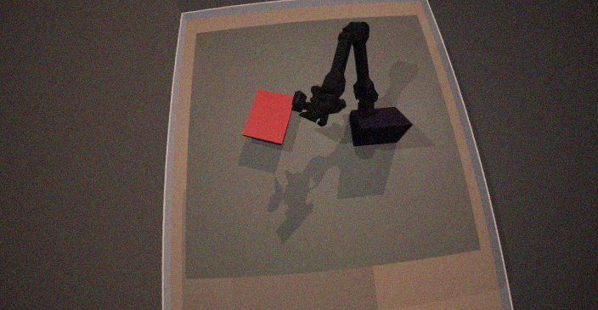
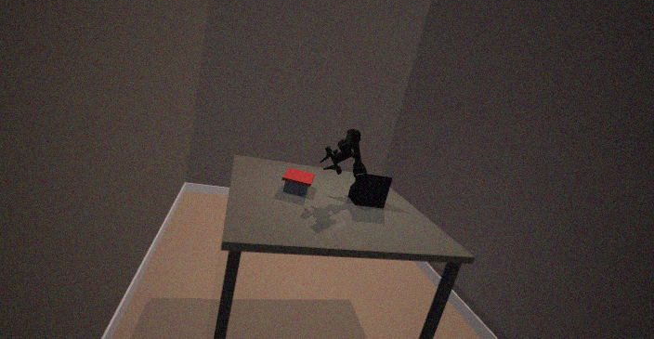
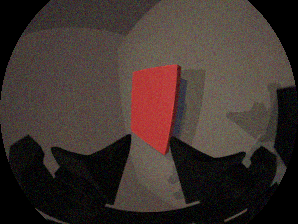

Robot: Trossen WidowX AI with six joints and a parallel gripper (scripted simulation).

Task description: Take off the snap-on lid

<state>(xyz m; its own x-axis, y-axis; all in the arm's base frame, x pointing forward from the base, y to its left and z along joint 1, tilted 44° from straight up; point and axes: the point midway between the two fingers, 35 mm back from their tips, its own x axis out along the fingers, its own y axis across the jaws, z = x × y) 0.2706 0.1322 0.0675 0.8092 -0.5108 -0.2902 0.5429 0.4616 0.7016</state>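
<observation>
Right now the red lid is 120 mm ahead of my gripper tip, 100 mm below it and 30 mm to the right of it. From my gripper tip the other things lie so: blue storage box (150 mm below, 120 mm ahead, 30 mm to the right).
</observation>
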